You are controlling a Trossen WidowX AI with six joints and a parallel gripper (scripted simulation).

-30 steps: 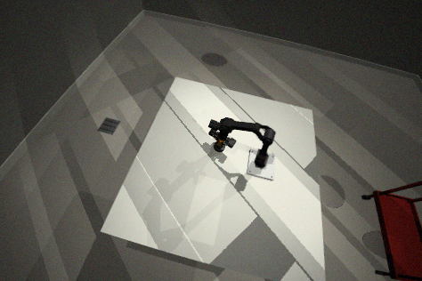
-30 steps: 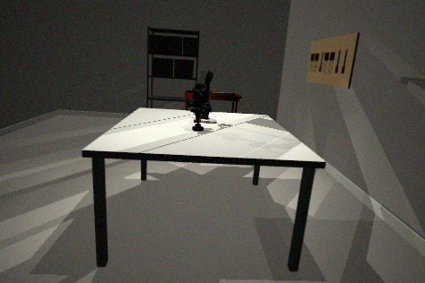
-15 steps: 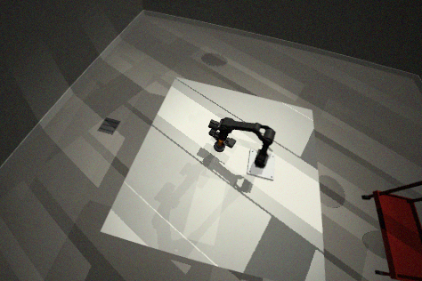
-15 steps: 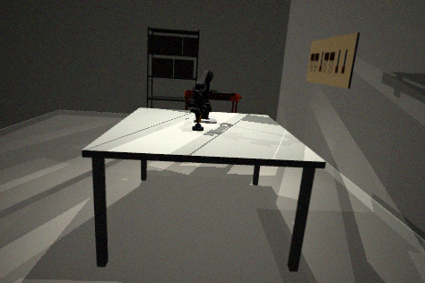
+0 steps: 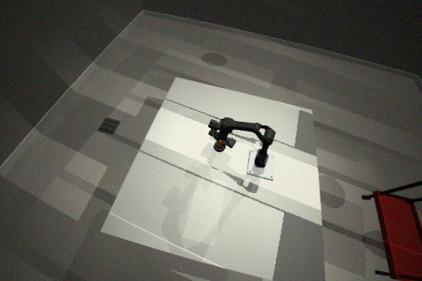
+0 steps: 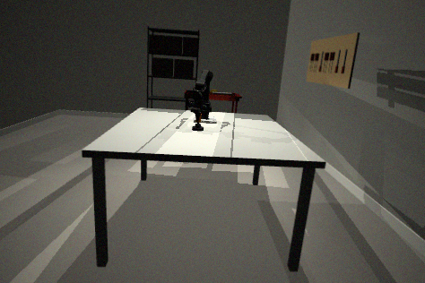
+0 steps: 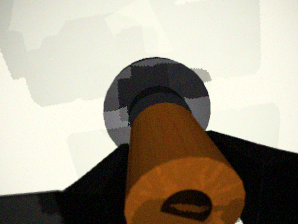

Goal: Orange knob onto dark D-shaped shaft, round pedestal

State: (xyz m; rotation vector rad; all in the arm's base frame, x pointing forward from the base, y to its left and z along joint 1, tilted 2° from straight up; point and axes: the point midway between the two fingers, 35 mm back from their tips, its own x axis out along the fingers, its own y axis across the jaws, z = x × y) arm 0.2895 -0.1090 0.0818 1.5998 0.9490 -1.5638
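My gripper tip is 20 mm below the orange knob. From my gripper tip the other things lie so: dark round pedestal: 40 mm below.
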